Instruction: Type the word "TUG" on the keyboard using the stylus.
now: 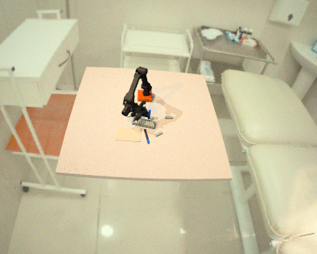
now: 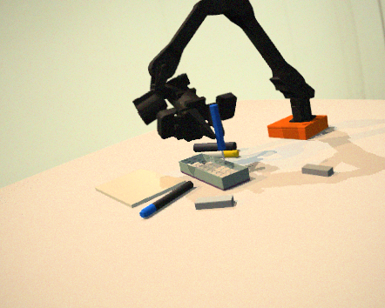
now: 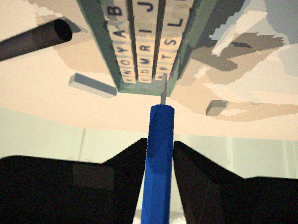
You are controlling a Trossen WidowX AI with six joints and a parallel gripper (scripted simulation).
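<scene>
Now: gripper tip 11 cm past the yellow-tipped marker, 9 cm to the left of it and 8 cm above it. Also, from my gripper tip: cream notepad 9 cm ahead, 18 cm to the right, 8 cm below; then blue stylus 1 cm below.
</scene>
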